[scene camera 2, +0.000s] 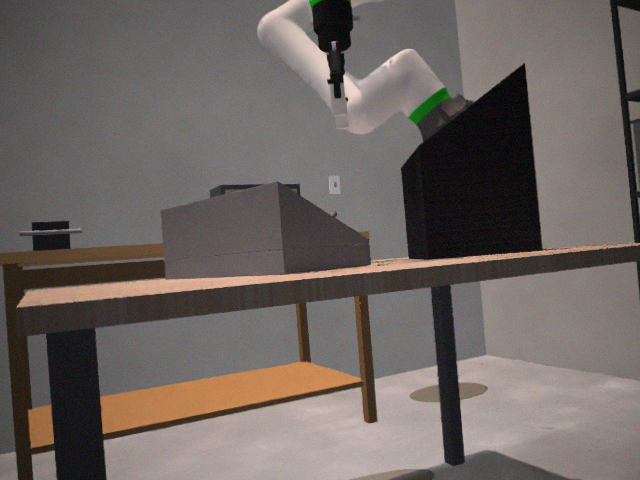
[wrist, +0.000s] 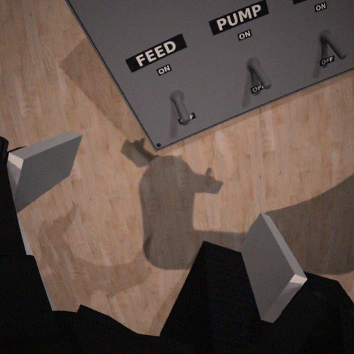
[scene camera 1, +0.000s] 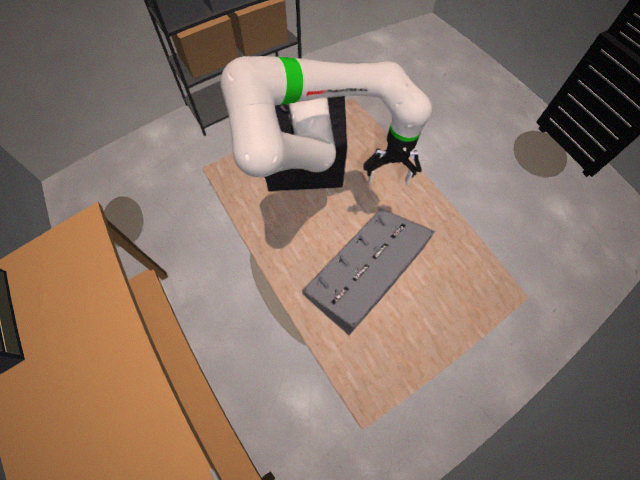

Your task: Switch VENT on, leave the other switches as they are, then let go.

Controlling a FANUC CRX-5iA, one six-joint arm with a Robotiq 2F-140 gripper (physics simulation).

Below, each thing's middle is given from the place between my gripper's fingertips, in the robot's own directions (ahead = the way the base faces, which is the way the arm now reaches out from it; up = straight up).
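I am looking at the grey switch panel (scene camera 2: 266, 230), which sits 120 mm ahead of my hand, 210 mm to the right of it and 250 mm below it.
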